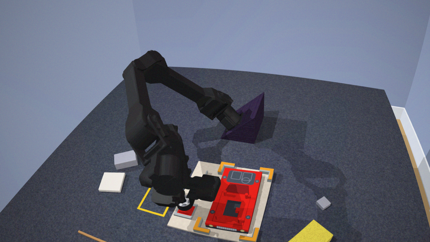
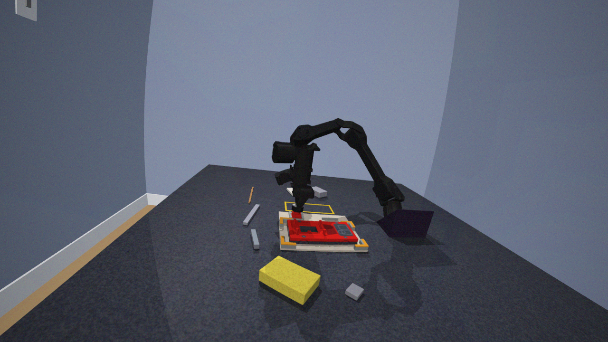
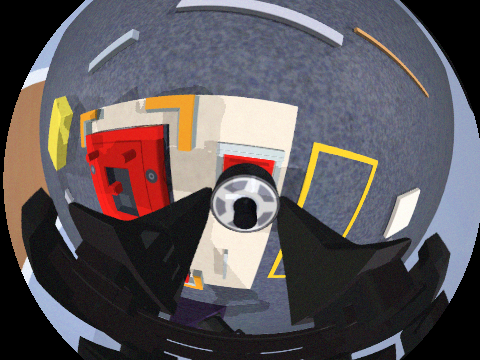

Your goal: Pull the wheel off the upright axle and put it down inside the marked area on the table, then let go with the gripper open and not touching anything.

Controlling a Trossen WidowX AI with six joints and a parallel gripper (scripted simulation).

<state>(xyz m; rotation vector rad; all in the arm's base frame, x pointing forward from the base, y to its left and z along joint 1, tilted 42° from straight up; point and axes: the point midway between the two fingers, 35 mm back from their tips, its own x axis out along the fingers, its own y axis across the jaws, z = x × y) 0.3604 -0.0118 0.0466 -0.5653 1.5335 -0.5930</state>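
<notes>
My gripper tip is now right at the wheel. The rest, counted from my gripper tip: white tile 260 mm to the right, 30 mm below, 30 mm behind; then black upright axle right at my gripper tip; then wooden stick 180 mm to the right, 180 mm ahead, 40 mm below.
</notes>
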